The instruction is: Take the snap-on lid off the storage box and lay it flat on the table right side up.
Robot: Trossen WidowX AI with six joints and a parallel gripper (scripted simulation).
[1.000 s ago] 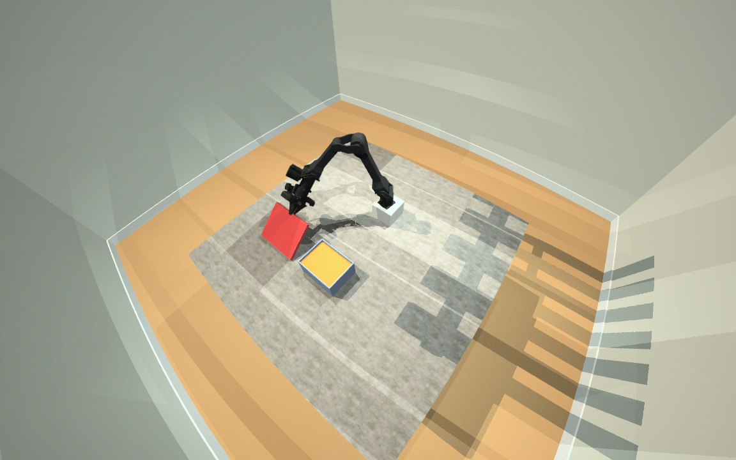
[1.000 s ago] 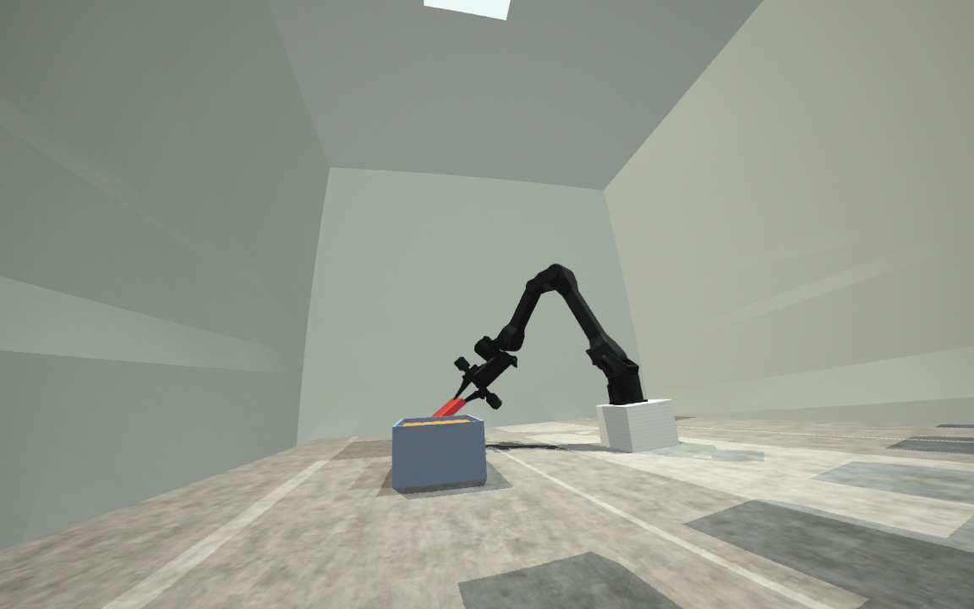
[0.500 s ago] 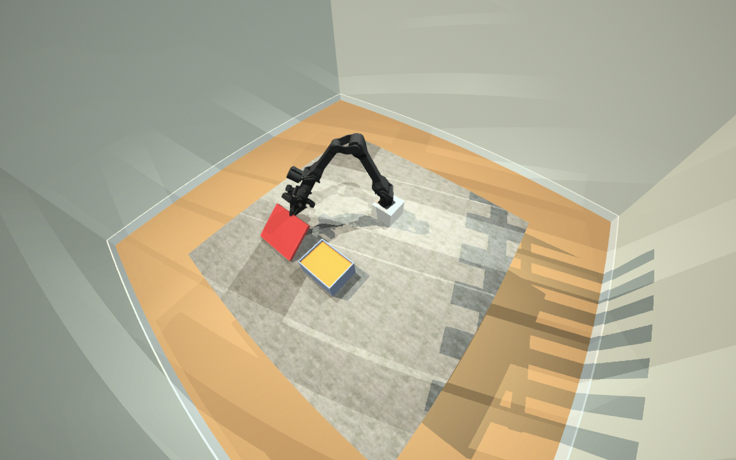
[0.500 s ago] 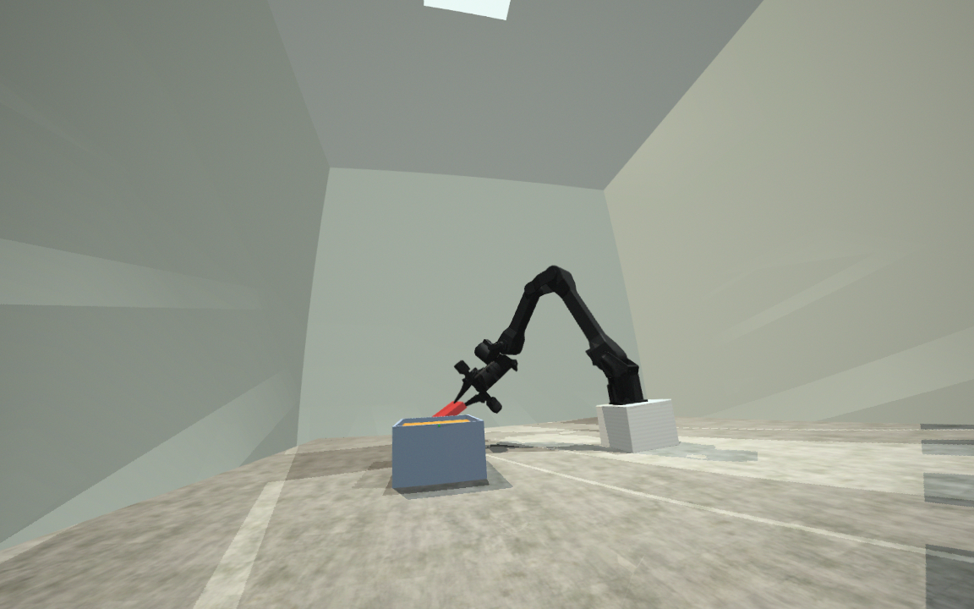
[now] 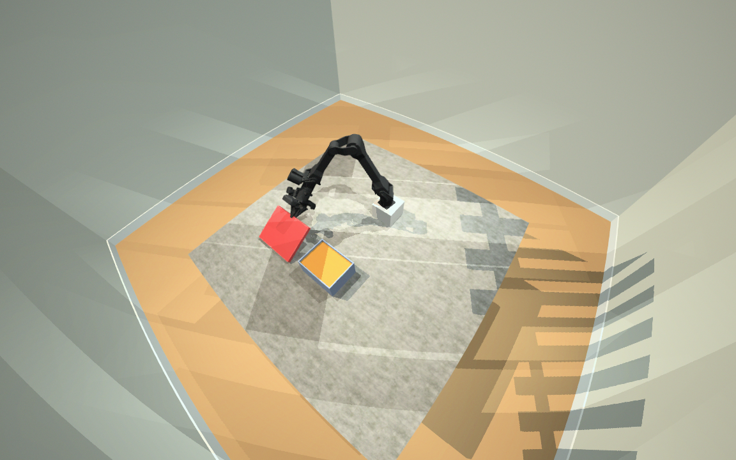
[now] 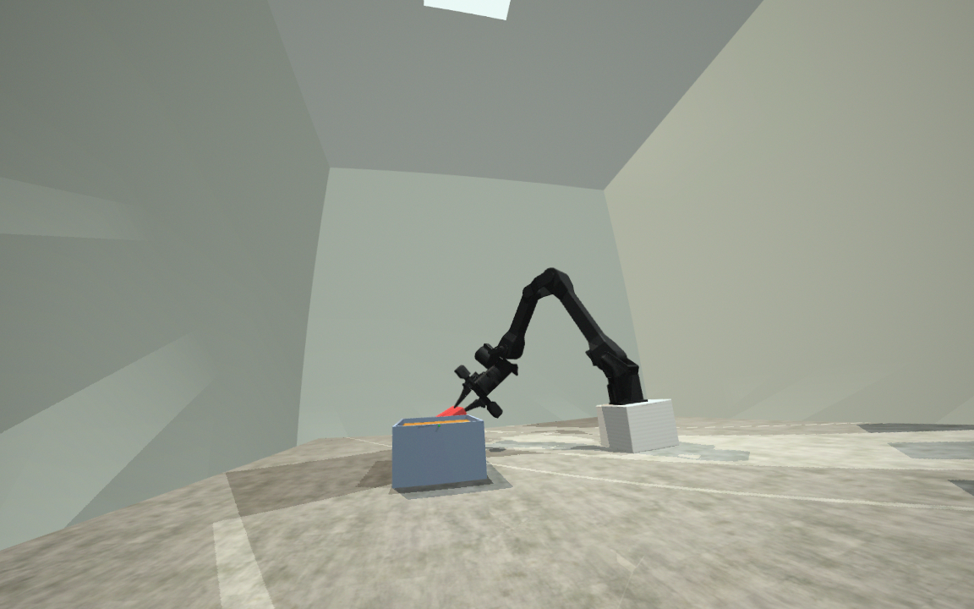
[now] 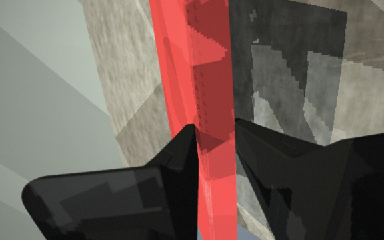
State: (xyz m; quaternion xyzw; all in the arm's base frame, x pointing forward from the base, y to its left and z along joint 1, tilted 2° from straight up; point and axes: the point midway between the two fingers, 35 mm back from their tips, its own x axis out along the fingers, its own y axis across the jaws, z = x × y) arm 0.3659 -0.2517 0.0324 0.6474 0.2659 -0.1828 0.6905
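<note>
The red lid is 80 mm ahead of my gripper tip, 10 mm to the left of it and 40 mm below it. From my gripper tip the other things lie so: blue-grey storage box: 30 mm ahead, 300 mm to the left, 50 mm below.
</note>
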